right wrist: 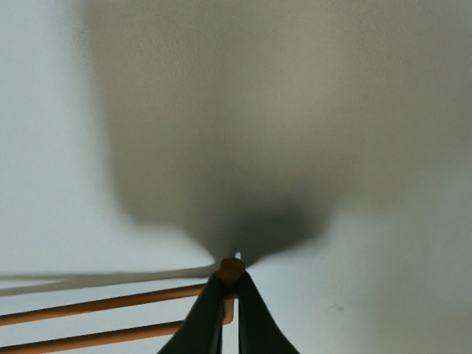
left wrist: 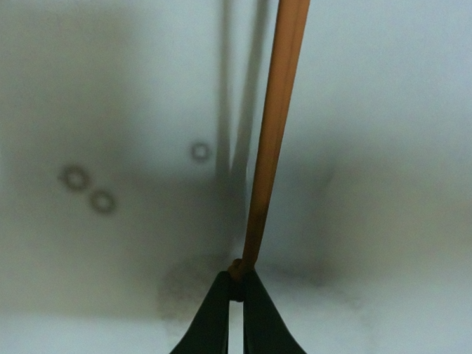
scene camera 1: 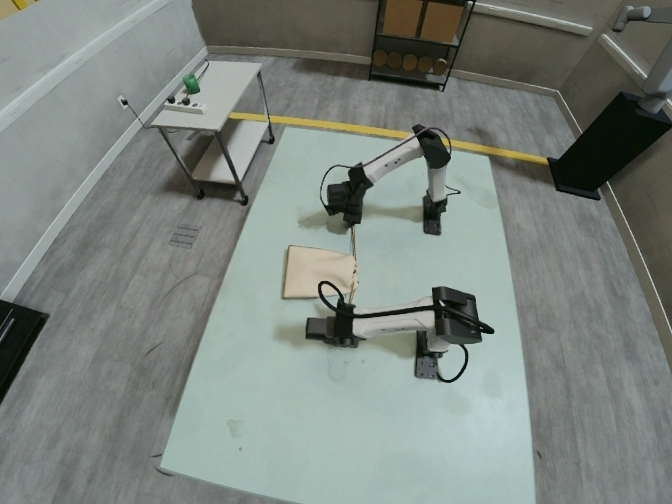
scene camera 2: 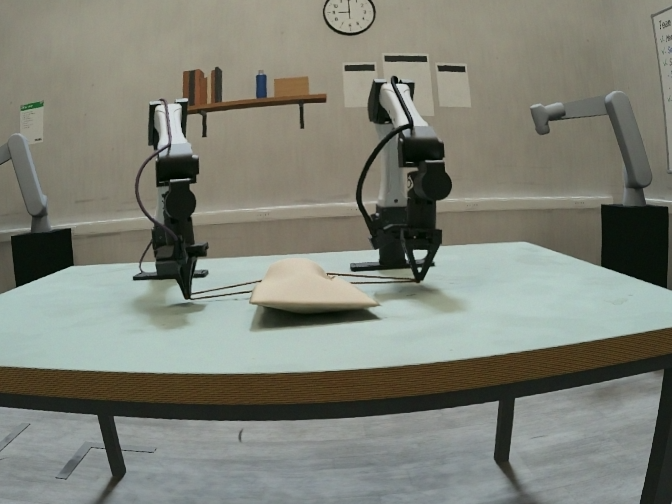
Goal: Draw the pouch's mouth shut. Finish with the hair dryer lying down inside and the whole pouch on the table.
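Observation:
The beige pouch [scene camera 1: 317, 273] [scene camera 2: 303, 290] lies on the table [scene camera 1: 336, 412] [scene camera 2: 162, 347], its mouth gathered into folds at the right end in scene camera 1. Brown drawstrings run out taut from both sides of the mouth. My left gripper [scene camera 2: 417, 279] [left wrist: 236, 284] is shut on the knotted end of one drawstring [scene camera 2: 379, 279] [left wrist: 275, 125], a little above the table. My right gripper [scene camera 2: 188, 297] [right wrist: 230, 284] is shut on the knotted end of the other drawstring [scene camera 1: 353, 241] [scene camera 2: 225, 291] [right wrist: 100, 304], low over the table. The hair dryer does not show; the pouch bulges in scene camera 2.
The arm bases [scene camera 1: 432, 222] [scene camera 1: 427, 364] stand on the table to the right of the pouch in scene camera 1. A side cart [scene camera 1: 238, 75] with a green lamp and a power strip stands off the table at the upper left there.

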